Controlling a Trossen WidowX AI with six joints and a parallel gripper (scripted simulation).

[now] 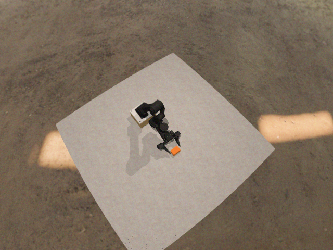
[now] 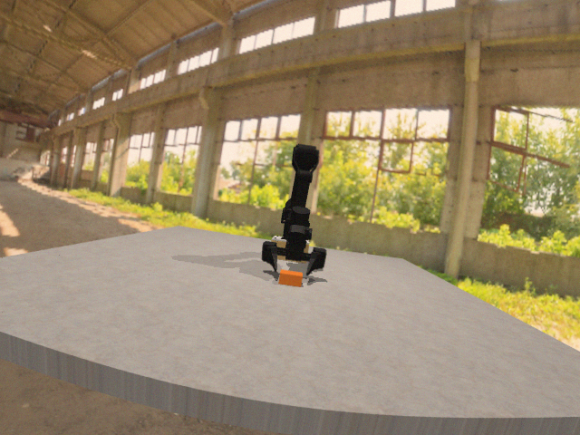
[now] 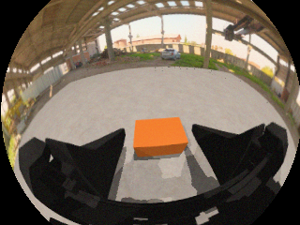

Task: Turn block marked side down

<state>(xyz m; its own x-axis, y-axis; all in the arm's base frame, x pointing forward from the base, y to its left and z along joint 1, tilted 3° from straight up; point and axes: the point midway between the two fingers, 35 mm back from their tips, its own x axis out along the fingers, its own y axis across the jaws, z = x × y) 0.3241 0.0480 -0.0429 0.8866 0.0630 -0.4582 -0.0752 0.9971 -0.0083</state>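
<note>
The orange block lies 2 cm below my gripper tip.
</note>
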